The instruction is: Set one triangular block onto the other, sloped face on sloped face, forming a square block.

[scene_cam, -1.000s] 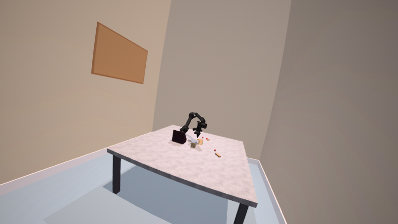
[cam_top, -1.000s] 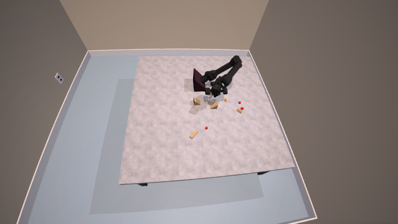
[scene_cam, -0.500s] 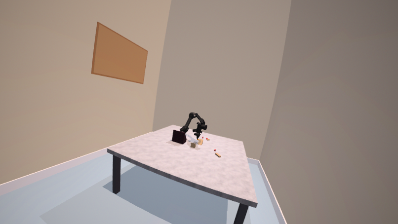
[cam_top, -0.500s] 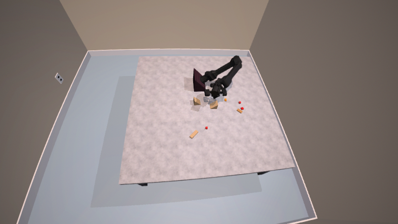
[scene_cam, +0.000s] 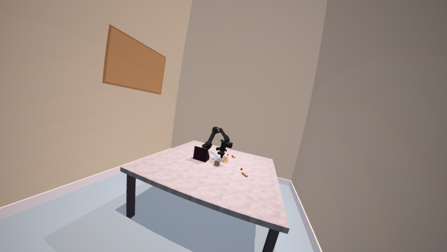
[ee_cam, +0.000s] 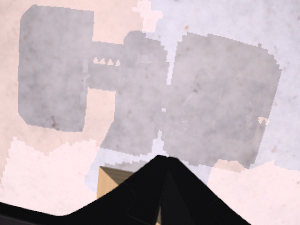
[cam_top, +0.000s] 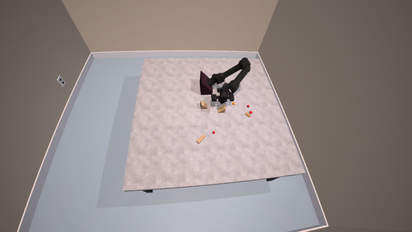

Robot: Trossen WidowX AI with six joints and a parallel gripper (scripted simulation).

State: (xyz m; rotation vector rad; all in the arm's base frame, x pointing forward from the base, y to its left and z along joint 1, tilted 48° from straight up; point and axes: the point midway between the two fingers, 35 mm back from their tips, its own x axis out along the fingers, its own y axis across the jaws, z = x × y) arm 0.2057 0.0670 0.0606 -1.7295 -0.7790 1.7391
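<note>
The tan triangular block lies 50 mm ahead of my gripper tip, 10 mm to the left of it and 10 mm below it.
</note>
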